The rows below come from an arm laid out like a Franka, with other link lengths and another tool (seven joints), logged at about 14 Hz.
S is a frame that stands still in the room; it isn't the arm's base.
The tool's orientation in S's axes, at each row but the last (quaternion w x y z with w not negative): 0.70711, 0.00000, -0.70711, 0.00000; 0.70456, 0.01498, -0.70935, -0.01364; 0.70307, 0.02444, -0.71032, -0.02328; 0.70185, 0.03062, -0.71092, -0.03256; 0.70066, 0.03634, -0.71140, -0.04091; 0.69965, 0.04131, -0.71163, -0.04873; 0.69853, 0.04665, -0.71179, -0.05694; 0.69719, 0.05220, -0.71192, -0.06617; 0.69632, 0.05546, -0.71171, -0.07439; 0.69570, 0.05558, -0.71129, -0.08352; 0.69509, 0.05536, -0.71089, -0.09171; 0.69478, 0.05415, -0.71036, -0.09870
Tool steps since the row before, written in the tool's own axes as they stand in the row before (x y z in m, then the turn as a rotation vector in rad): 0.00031, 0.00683, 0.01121, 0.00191, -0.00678, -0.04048; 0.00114, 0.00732, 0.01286, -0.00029, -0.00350, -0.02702; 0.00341, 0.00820, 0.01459, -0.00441, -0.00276, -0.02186; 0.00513, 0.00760, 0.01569, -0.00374, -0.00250, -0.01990; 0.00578, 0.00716, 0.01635, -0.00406, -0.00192, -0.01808; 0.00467, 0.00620, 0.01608, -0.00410, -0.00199, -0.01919; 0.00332, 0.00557, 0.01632, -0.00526, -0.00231, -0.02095; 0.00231, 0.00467, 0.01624, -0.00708, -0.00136, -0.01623; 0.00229, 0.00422, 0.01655, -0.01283, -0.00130, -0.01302; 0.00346, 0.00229, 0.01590, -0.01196, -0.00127, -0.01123; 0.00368, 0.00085, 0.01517, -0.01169, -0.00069, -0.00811; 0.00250, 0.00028, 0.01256, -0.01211, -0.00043, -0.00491
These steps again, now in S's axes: -0.01121, 0.00683, 0.00031, 0.04048, -0.00678, 0.00191; -0.01288, 0.00725, 0.00135, 0.02703, -0.00344, -0.00025; -0.01464, 0.00793, 0.00380, 0.02191, -0.00243, -0.00436; -0.01574, 0.00716, 0.00559, 0.01994, -0.00222, -0.00370; -0.01640, 0.00661, 0.00628, 0.01813, -0.00160, -0.00398; -0.01610, 0.00574, 0.00516, 0.01924, -0.00167, -0.00401; -0.01631, 0.00528, 0.00381, 0.02102, -0.00185, -0.00517; -0.01620, 0.00457, 0.00275, 0.01636, -0.00051, -0.00690; -0.01649, 0.00420, 0.00271, 0.01329, 0.00069, -0.01260; -0.01589, 0.00223, 0.00355, 0.01148, 0.00063, -0.01177; -0.01521, 0.00088, 0.00352, 0.00839, 0.00130, -0.01144; -0.01259, 0.00055, 0.00231, 0.00522, 0.00185, -0.01184
